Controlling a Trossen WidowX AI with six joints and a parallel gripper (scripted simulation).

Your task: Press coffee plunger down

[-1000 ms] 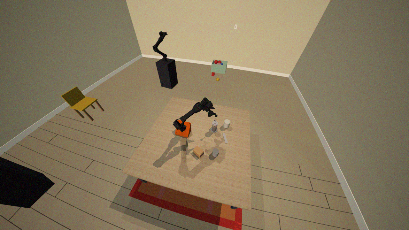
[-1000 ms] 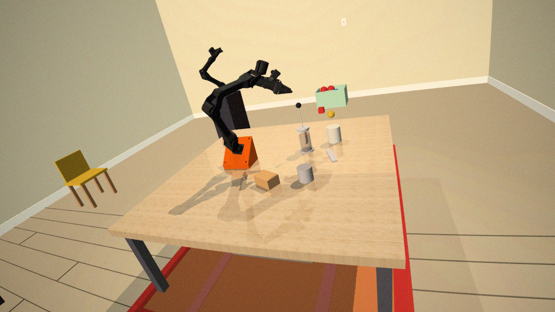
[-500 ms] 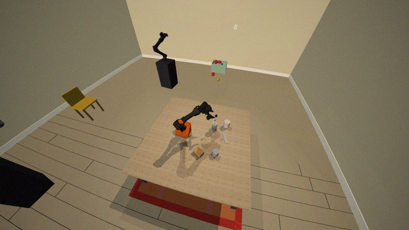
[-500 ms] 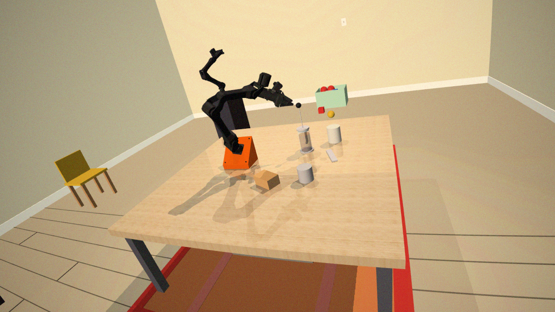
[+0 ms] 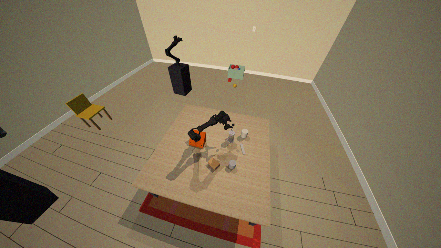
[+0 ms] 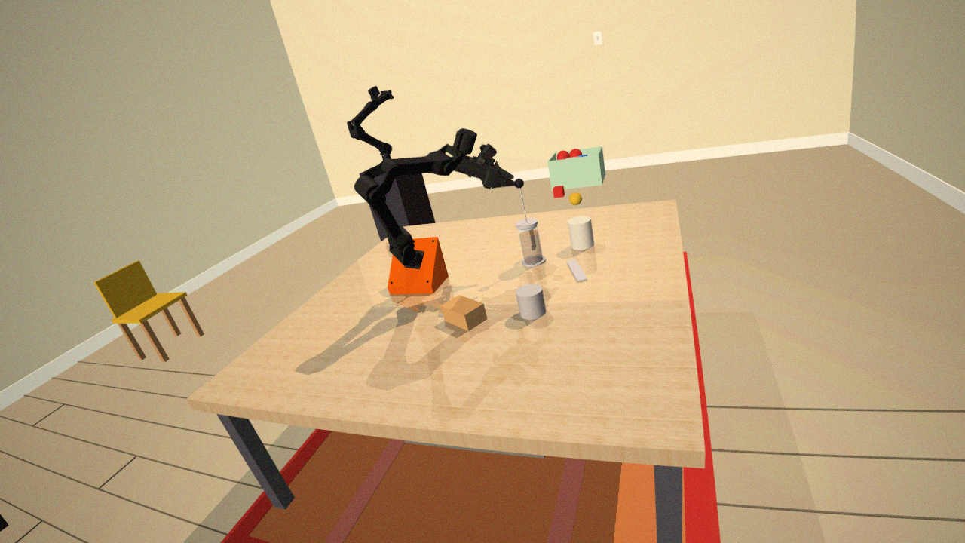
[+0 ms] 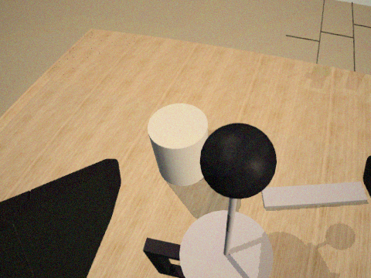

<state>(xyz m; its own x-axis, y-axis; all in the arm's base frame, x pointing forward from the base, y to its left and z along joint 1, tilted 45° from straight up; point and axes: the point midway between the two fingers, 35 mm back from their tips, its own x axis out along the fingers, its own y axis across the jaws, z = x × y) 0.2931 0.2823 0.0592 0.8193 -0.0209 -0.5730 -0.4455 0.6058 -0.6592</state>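
The coffee press lies 1 cm ahead of my gripper tip, 2 cm to the left of it and 15 cm below it. The rest, counted from my gripper tip: grey cylinder 13 cm ahead, 31 cm to the right, 25 cm below.
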